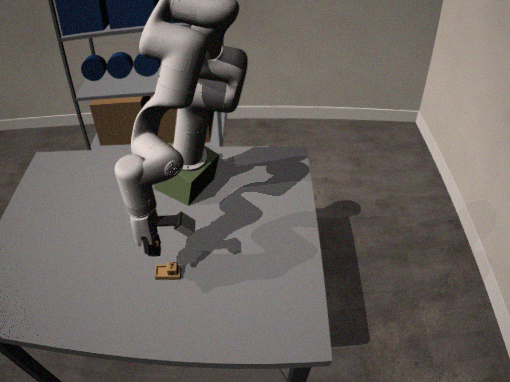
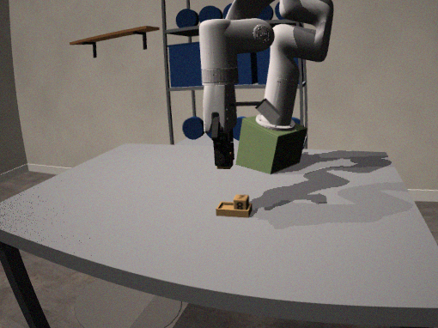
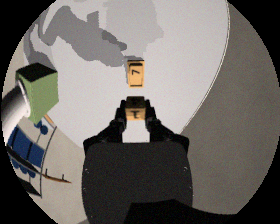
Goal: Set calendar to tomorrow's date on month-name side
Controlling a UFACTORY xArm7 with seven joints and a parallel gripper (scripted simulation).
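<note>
My gripper is now 20 mm to the right of the wooden calendar tray and 130 mm above it. The rest, counted from my hand: cube (10 mm below).
</note>
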